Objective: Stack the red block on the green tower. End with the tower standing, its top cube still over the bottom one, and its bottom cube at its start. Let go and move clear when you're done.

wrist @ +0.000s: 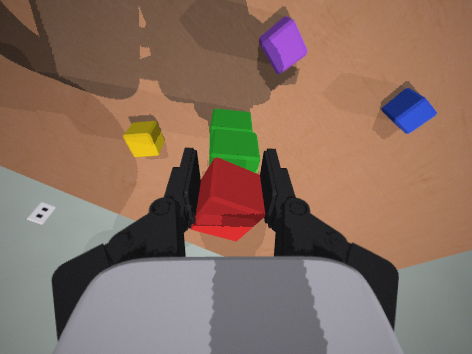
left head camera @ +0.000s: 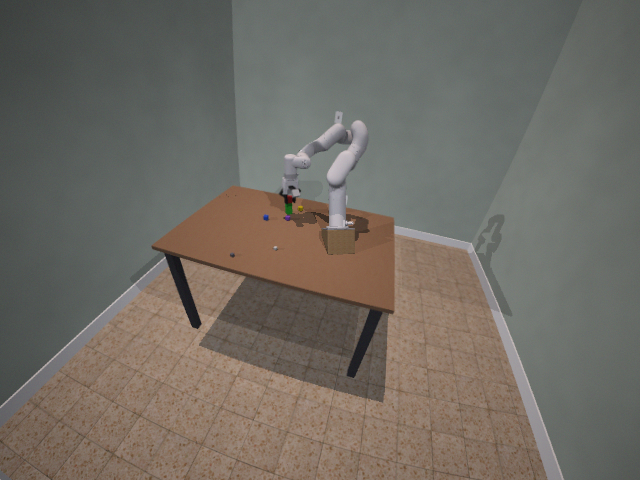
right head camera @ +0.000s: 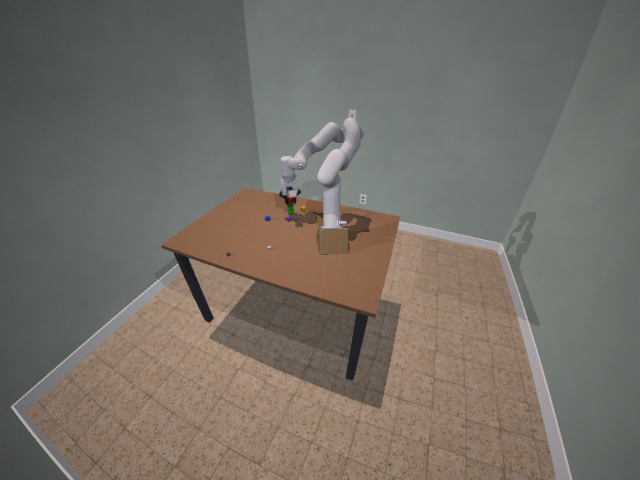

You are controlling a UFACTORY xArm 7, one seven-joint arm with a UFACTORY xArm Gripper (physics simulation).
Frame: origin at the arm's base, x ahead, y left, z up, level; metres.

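Seen in the pictures: gripper, between the fingertips: (wrist: 230, 164) (left head camera: 290, 203) (right head camera: 291, 203); arm's base, origin of its link: (left head camera: 337, 228) (right head camera: 332, 228).
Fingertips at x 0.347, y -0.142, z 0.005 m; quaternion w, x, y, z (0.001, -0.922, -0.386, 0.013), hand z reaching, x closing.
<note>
Pixels of each thing's top centre, then the offset from my fingertips to it.
- red block, centre of its top: (wrist: 225, 224) (left head camera: 289, 196) (right head camera: 290, 197) dx +0.011, dy -0.014, dz +0.036 m
- green tower, centre of its top: (wrist: 229, 147) (left head camera: 289, 208) (right head camera: 290, 208) dx +0.012, dy -0.013, dz -0.045 m
- yellow cube, centre of its top: (wrist: 140, 146) (left head camera: 300, 206) (right head camera: 303, 207) dx -0.042, dy -0.082, dz -0.055 m
- purple cube, centre of its top: (wrist: 285, 49) (left head camera: 287, 216) (right head camera: 288, 216) dx -0.016, dy +0.067, dz -0.057 m
- blue cube, centre of its top: (wrist: 416, 118) (left head camera: 266, 215) (right head camera: 267, 216) dx +0.106, dy +0.124, dz -0.056 m
My gripper (left head camera: 290, 196) (right head camera: 290, 196) (wrist: 230, 164) points down and is shut on the red block (left head camera: 290, 199) (right head camera: 290, 201) (wrist: 231, 190), which sits turned between the two black fingers. The green tower (left head camera: 288, 209) (right head camera: 291, 210) (wrist: 234, 142) stands upright on the table, directly below the red block in both head views. In the wrist view the red block covers part of the tower's upper end. I cannot tell whether the red block touches the tower's top. The lower faces of the red block are hidden.
A yellow cube (left head camera: 300, 208) (right head camera: 303, 209) (wrist: 144, 139), a purple cube (left head camera: 287, 218) (right head camera: 288, 218) (wrist: 283, 46) and a blue cube (left head camera: 266, 217) (right head camera: 267, 218) (wrist: 409, 111) lie around the tower. A brown box (left head camera: 341, 241) (right head camera: 333, 241) stands by the arm's base.
</note>
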